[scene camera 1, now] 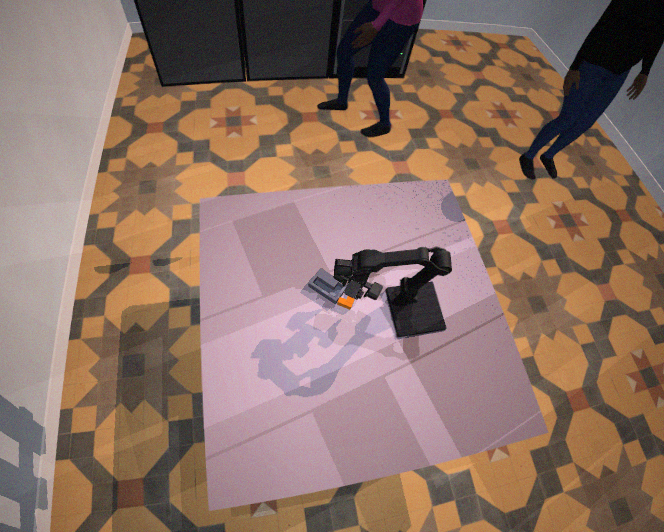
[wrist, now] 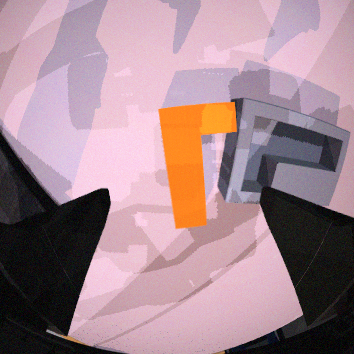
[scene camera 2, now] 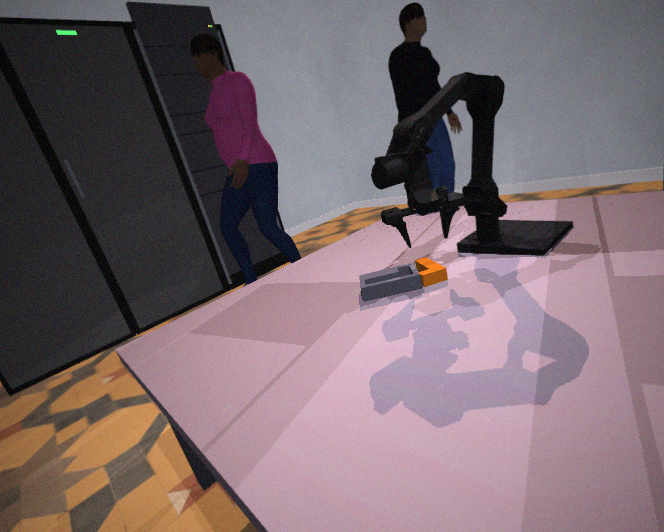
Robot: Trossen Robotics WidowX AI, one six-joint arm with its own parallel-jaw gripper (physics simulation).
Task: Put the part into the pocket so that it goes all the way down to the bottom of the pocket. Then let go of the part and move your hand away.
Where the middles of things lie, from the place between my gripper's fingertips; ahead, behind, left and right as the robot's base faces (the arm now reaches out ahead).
Labels:
Now: hand 1 cm short of the orange L-shaped block (wrist: 181, 126), 1 cm to the left of it and 7 cm above it. From my hand the other things lie so: grey pocket block (scene camera 2: 404, 278) (8 cm ahead, 8 cm to the right, 7 cm below).

